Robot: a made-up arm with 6 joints. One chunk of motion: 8 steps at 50 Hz.
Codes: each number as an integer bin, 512 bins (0 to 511) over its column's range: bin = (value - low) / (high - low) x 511, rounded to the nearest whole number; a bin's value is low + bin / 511 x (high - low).
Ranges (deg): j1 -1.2..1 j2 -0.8..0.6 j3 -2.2..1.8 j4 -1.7..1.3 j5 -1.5..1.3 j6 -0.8..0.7
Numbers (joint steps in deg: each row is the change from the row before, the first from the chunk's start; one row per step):
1: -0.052 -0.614 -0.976 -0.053 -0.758 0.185
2: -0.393 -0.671 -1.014 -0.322 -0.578 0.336
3: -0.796 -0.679 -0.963 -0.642 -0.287 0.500
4: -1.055 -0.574 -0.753 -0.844 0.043 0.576
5: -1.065 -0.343 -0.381 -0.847 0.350 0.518
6: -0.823 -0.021 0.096 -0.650 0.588 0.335
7: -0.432 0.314 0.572 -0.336 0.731 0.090
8: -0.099 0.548 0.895 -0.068 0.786 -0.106
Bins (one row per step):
1: 267 68 156 281 135 336
2: 187 47 152 235 168 387
3: 94 44 158 180 221 443
4: 34 82 185 146 282 469
5: 31 167 232 145 338 449
6: 88 284 293 179 381 387
7: 178 407 354 232 407 303
8: 256 492 395 278 417 236

